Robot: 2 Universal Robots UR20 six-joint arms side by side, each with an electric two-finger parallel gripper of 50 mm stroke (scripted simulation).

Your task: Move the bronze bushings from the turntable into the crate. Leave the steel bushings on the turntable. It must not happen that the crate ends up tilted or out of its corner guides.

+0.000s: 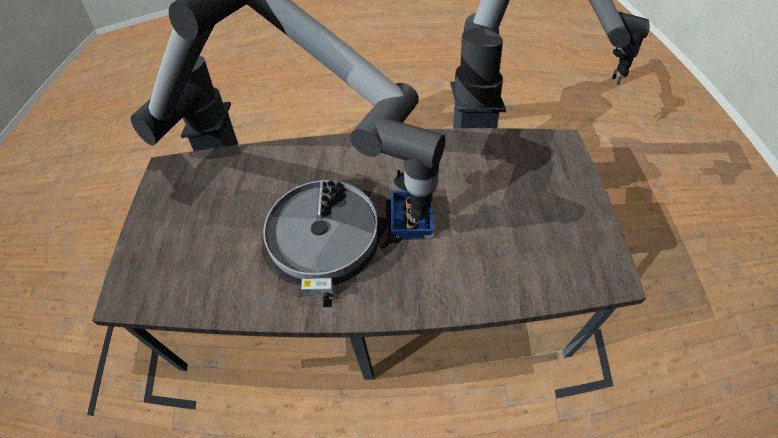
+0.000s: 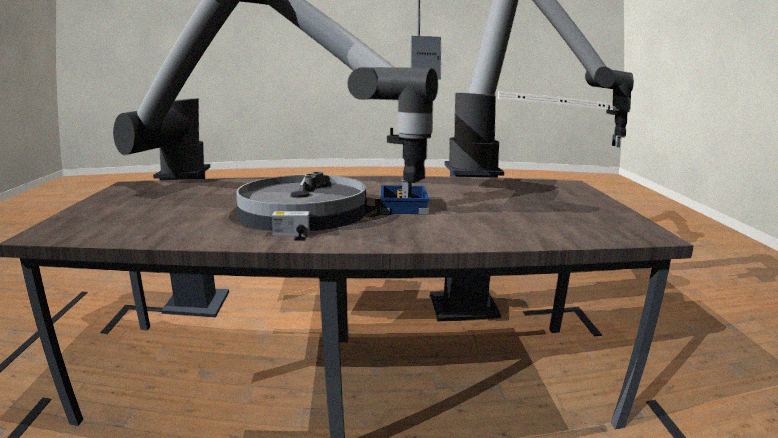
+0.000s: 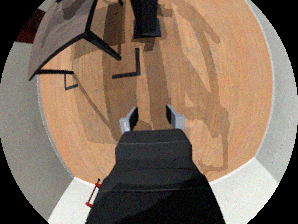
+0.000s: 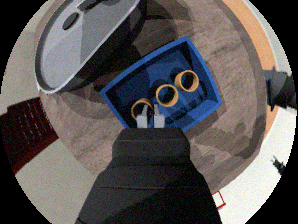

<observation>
I see my left gripper [image 3: 152,111], my right gripper [image 2: 406,198] and a blue crate [image 1: 398,198].
The blue crate shows as well in image 2 [image 2: 419,198] and in image 4 [image 4: 140,81]. My right gripper also shows in image 4 [image 4: 151,110].
</observation>
